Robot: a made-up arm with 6 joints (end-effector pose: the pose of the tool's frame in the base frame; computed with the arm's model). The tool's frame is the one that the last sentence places. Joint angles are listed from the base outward.
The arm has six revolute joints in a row. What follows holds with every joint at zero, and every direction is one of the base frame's. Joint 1 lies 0.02 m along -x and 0.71 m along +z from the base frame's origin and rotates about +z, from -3.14 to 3.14 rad. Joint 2 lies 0.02 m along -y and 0.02 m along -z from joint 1 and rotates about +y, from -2.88 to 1.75 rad. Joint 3 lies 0.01 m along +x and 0.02 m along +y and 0.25 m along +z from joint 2 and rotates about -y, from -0.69 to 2.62 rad. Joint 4 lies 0.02 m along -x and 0.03 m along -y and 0.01 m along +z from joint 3 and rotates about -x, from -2.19 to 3.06 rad. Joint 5 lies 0.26 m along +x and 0.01 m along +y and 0.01 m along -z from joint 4 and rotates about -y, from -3.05 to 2.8 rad. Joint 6 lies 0.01 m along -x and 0.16 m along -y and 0.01 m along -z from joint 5 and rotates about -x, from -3.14 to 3.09 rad. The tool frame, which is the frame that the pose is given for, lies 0.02 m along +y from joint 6; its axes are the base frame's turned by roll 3.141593, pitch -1.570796 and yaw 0 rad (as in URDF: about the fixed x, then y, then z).
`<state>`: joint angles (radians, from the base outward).
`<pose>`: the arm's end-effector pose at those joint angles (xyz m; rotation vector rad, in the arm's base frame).
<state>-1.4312 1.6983 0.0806 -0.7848 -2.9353 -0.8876</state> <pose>-0.1173 -0.1536 0.4022 0.0342 0.2000 1.8113</pose>
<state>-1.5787 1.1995 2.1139 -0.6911 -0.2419 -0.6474</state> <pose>-0.1532 -0.4396 0.9055 0.3521 -1.1852 2.7033</pose>
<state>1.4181 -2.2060 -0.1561 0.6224 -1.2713 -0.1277</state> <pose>0.0568 -0.4038 0.7152 -1.0642 -0.0809 -1.8742</pose>
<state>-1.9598 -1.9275 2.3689 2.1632 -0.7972 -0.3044</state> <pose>0.0987 0.1884 0.3524 -2.8305 -0.0556 0.9082</pose>
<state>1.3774 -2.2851 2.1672 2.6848 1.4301 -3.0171</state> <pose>-0.1615 -0.1338 0.2693 1.5760 0.7943 -1.7390</pose>
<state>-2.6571 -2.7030 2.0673 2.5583 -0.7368 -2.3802</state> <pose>0.0306 -0.0943 0.2390 0.7629 -2.2634 -0.3774</pose>
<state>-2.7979 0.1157 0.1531 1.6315 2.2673 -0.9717</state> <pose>-0.2930 -0.0516 1.0959 1.8833 0.0541 1.4873</pose>
